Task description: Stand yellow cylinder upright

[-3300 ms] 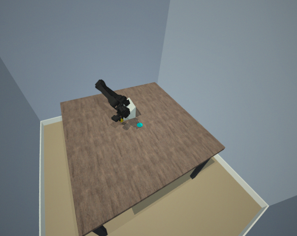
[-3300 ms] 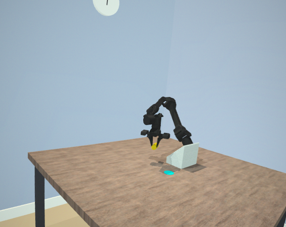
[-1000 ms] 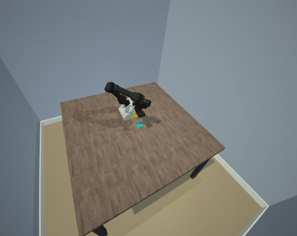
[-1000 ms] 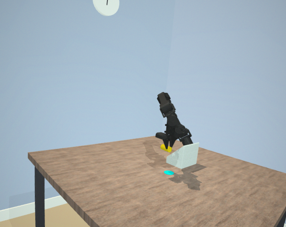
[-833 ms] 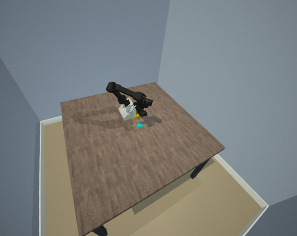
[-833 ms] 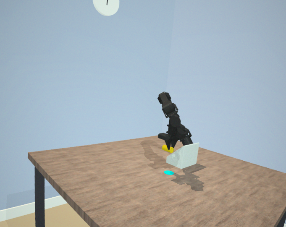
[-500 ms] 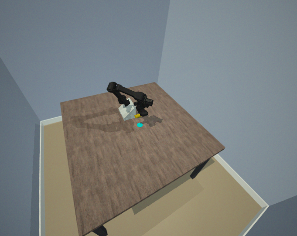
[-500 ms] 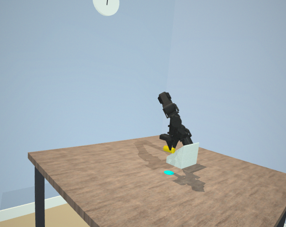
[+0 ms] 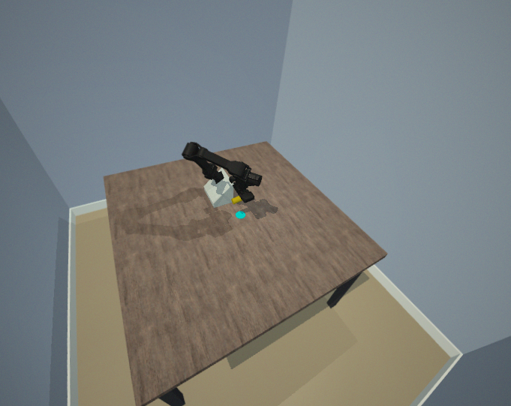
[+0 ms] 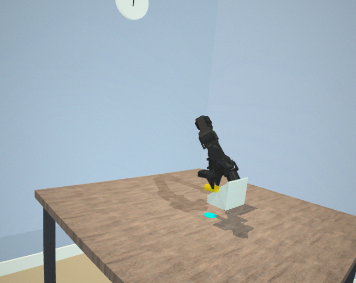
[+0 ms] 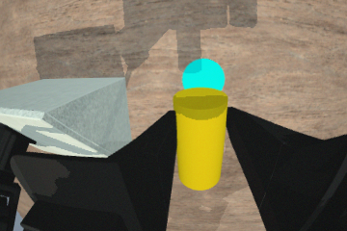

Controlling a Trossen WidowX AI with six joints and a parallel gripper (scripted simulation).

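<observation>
My gripper tip is 14 cm above the cyan circle and 1 cm short of it. Round my gripper tip: yellow tall cylinder (2 cm to the right, 1 cm below).
</observation>
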